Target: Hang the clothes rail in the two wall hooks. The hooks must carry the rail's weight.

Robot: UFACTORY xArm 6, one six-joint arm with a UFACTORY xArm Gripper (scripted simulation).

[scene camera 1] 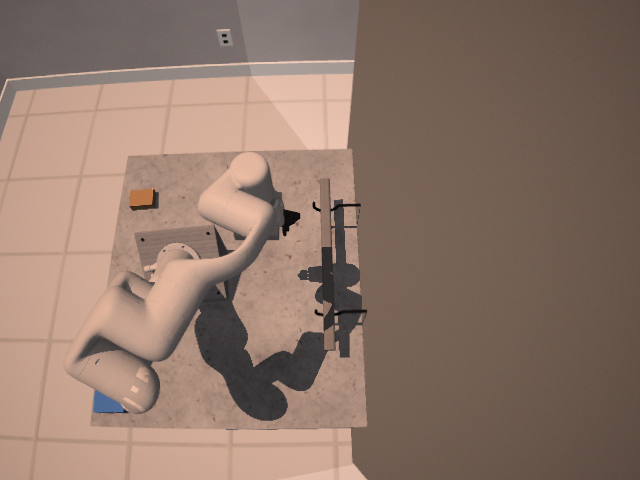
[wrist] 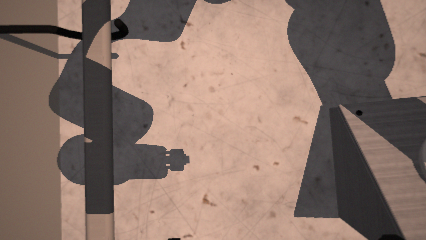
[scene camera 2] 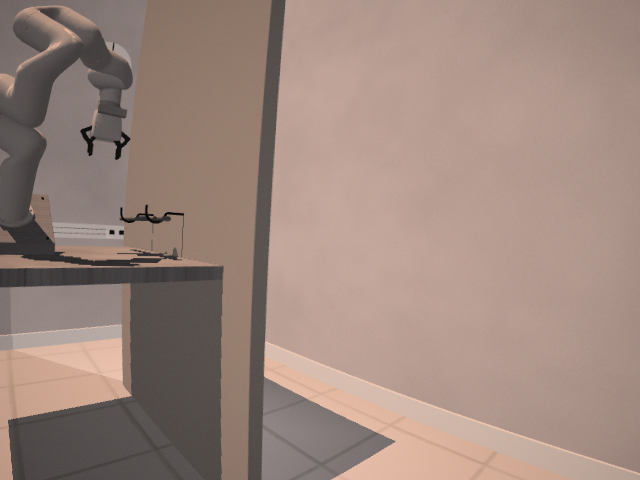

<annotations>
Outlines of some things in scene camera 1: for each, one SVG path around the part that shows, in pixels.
A clothes rail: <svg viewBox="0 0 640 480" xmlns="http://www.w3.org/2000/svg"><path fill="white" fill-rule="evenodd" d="M322 178L320 179L324 351L334 351L336 346L330 179Z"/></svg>
</annotations>
